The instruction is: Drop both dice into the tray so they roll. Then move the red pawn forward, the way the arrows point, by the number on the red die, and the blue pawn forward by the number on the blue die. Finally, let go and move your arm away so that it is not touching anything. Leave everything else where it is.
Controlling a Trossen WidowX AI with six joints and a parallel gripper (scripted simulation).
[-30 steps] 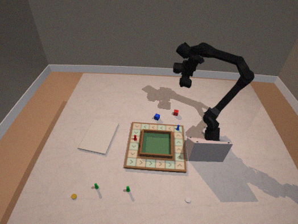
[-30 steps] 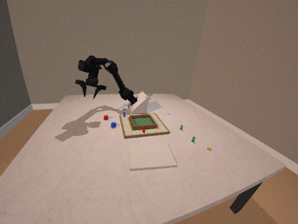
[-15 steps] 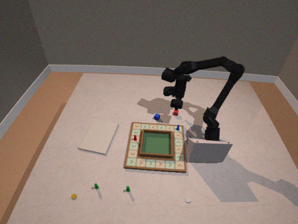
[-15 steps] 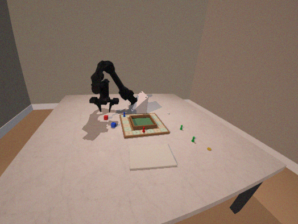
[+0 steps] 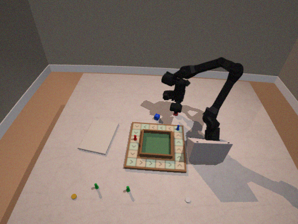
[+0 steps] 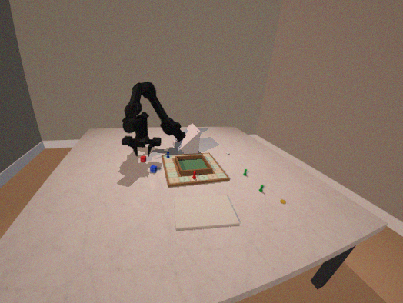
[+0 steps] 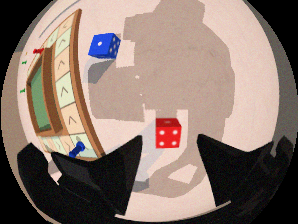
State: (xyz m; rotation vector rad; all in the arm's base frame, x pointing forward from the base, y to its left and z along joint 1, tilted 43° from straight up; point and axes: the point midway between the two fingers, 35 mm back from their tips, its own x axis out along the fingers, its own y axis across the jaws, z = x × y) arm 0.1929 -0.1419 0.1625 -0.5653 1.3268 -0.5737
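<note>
The red die is 20 mm below my gripper tip. Also, from my gripper tip: blue pawn: 130 mm to the left, 20 mm behind; blue die: 100 mm ahead, 60 mm to the left, 20 mm below; green tray: 260 mm to the left, 70 mm ahead, 20 mm below.
</note>
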